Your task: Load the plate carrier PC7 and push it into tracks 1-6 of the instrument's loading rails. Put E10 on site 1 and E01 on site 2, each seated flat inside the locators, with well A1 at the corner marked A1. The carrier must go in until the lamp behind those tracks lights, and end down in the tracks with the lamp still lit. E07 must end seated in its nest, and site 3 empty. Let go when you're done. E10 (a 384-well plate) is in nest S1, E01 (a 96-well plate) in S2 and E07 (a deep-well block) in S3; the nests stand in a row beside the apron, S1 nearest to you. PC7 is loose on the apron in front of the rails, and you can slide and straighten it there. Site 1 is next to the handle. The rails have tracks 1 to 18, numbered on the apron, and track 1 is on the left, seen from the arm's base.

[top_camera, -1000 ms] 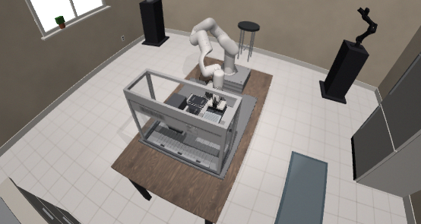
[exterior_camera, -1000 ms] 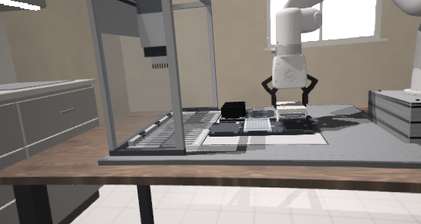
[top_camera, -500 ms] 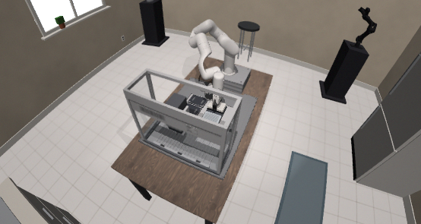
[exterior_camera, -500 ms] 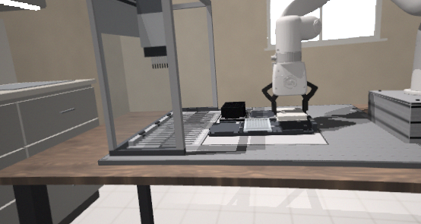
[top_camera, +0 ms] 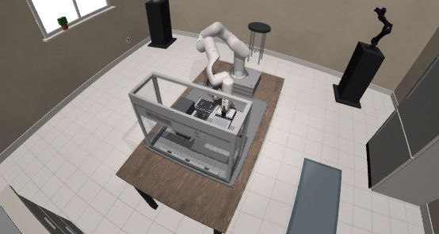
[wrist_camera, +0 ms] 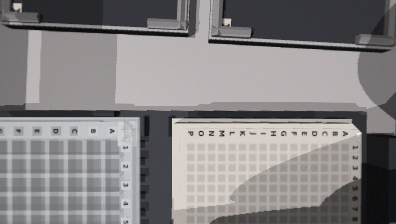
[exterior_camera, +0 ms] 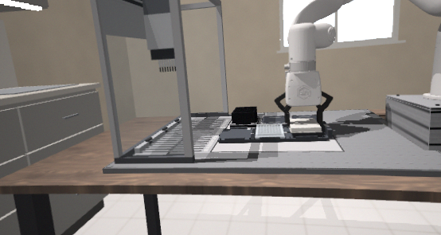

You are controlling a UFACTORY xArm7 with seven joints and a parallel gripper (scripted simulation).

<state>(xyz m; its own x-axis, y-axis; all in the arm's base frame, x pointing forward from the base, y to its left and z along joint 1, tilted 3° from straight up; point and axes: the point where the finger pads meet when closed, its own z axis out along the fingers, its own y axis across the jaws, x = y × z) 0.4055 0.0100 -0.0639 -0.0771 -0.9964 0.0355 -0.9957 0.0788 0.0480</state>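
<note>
Right now the A1 tag is 13 cm to the right of my hand, 12 cm ahead of it and 3 cm below it. The rest, counted from my hand: dark plate carrier PC7: 10 cm ahead, 3 cm below, 1 cm to the right; then white 96-well plate E01: 10 cm ahead, 3 cm below, 1 cm to the right; then pale apron: 8 cm ahead, 7 cm to the right, 4 cm below.
</note>
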